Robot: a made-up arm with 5 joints. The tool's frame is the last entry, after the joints. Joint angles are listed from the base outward. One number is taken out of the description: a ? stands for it. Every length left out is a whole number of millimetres.
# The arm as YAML. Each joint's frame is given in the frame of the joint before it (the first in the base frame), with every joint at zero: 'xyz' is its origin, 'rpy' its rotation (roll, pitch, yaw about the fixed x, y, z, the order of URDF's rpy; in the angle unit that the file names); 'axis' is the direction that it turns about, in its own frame. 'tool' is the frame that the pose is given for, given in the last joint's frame.
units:
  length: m
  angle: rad
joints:
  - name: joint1
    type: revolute
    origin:
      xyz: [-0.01, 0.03, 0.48]
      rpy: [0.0, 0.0, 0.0]
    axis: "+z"
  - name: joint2
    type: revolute
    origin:
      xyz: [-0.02, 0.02, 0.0]
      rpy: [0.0, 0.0, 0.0]
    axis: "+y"
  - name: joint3
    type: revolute
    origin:
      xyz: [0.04, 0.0, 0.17]
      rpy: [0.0, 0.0, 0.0]
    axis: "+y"
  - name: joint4
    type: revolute
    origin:
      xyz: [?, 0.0, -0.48]
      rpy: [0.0, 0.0, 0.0]
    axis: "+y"
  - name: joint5
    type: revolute
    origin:
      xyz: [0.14, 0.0, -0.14]
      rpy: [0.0, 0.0, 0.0]
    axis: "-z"
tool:
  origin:
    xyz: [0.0, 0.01, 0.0]
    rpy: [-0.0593, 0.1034, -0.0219]
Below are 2 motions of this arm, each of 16 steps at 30 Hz.
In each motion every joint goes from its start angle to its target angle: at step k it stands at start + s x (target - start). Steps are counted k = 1, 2, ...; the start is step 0. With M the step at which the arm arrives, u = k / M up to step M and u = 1 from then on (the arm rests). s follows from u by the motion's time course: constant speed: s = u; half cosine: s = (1 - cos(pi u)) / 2; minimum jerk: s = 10 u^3 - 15 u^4 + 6 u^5.
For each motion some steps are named. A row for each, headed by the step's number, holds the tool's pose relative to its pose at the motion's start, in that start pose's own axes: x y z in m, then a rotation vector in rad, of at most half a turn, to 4 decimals.
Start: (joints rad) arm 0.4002 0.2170 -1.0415 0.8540 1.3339
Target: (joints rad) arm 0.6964 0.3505 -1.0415 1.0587 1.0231
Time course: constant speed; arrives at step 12
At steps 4, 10, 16:
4: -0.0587 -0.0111 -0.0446 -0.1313 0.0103 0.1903
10: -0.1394 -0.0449 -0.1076 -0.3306 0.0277 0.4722
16: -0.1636 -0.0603 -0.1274 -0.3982 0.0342 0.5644

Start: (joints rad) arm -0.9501 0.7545 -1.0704 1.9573 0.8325
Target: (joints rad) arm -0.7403 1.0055 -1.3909 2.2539 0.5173
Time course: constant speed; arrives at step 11
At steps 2, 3, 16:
2: -0.0084 0.0030 0.0021 -0.0614 -0.0028 0.0477
3: -0.0127 0.0045 0.0030 -0.0919 -0.0029 0.0710
16: -0.0486 0.0175 0.0065 -0.3313 0.0266 0.2433

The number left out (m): 0.08
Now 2 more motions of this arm.
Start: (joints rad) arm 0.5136 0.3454 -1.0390 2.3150 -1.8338
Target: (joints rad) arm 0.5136 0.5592 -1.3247 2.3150 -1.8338
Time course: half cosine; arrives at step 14
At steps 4, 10, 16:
4: -0.0013 -0.0010 0.0117 -0.0131 0.0033 -0.0012
10: -0.0057 -0.0053 0.0488 -0.0564 0.0143 -0.0050
16: -0.0070 -0.0068 0.0596 -0.0694 0.0176 -0.0062

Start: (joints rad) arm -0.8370 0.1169 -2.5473 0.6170 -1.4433
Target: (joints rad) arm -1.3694 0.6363 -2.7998 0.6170 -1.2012
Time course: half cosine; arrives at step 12
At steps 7, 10, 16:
7: -0.1821 0.0998 -0.1056 0.0977 0.3648 -0.0665
10: -0.2973 0.1440 -0.1220 0.1235 0.5493 -0.1172
16: -0.3241 0.1533 -0.1219 0.1271 0.5905 -0.1298

